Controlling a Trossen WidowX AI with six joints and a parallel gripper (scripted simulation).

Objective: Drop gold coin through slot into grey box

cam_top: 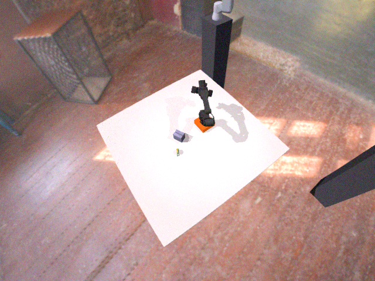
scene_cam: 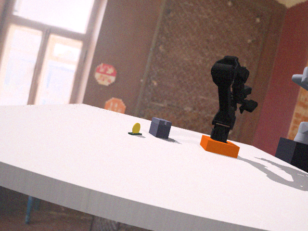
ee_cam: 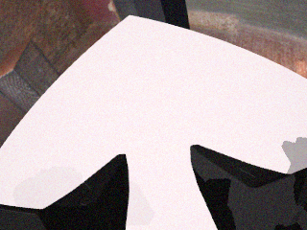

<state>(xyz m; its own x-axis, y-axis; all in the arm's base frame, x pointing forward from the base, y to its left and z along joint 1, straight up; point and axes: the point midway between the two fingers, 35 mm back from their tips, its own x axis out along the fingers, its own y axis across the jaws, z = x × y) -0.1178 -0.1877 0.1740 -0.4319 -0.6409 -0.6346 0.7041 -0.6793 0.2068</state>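
Right now the gold coin is 49 cm ahead of my gripper tip, 29 cm to the left of it and 18 cm below it.
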